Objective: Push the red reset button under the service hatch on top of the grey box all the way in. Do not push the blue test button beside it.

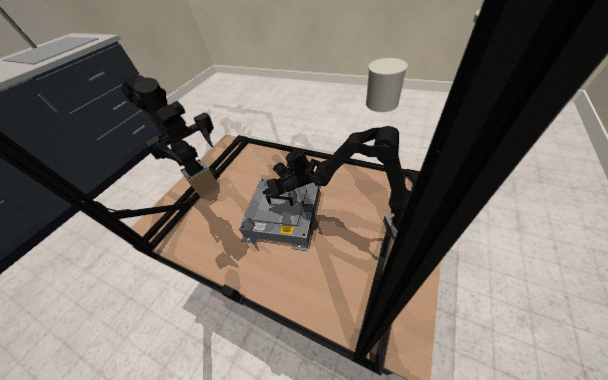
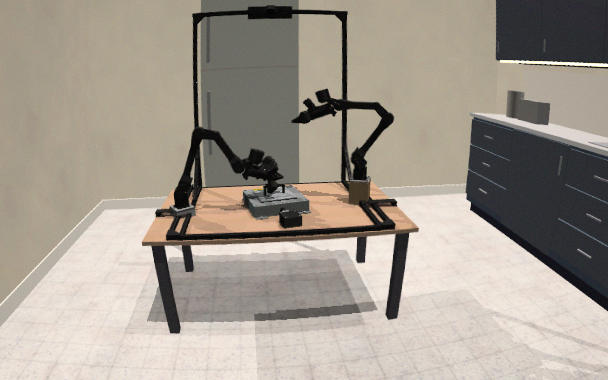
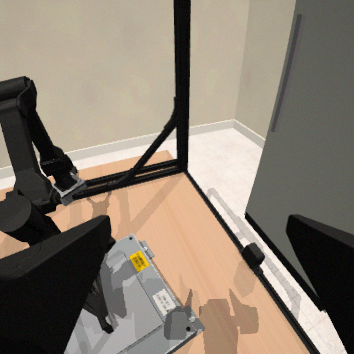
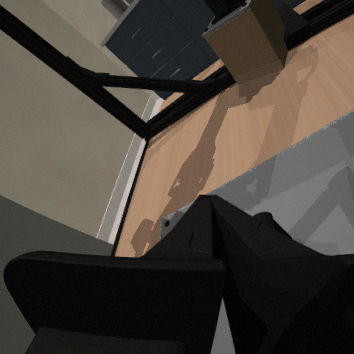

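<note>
The grey box sits in the middle of the table, with a yellow label on its top. A black handle stands on the hatch. My right gripper is shut and empty, its tip down on the box top by the handle. My left gripper is open and empty, held high above the table away from the box.
A brown block carries the left arm's base. A small black box sits on the table's frame rail. A black gantry frame surrounds the table. A grey cylinder and a dark cabinet stand on the floor.
</note>
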